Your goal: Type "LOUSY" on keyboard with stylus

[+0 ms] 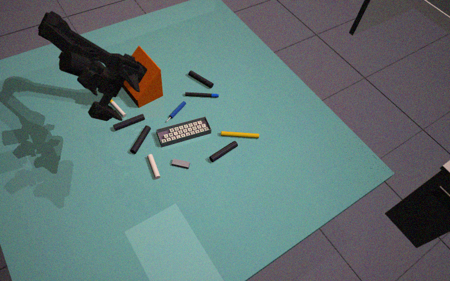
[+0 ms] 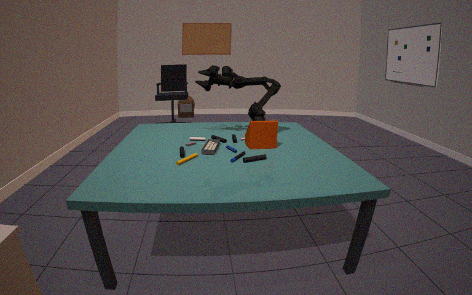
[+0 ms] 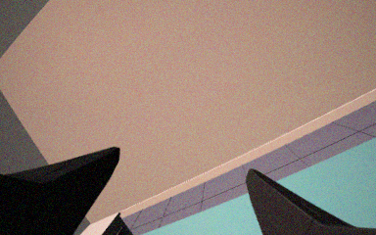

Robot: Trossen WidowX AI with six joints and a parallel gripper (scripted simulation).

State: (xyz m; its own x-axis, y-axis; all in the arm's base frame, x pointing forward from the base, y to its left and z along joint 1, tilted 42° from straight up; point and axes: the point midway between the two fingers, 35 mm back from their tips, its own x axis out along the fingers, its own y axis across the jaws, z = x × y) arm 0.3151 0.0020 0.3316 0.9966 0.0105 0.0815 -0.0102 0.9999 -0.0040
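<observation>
The stylus lies 14 cm behind my gripper tip, 24 cm to the left of it and 38 cm below it. The rest, counted from my gripper tip: grey block: 5 cm ahead, 12 cm to the left, 38 cm below; then yellow cylinder: 10 cm ahead, 38 cm to the left, 38 cm below; then whitish cylinder: 4 cm to the left, 37 cm below.
</observation>
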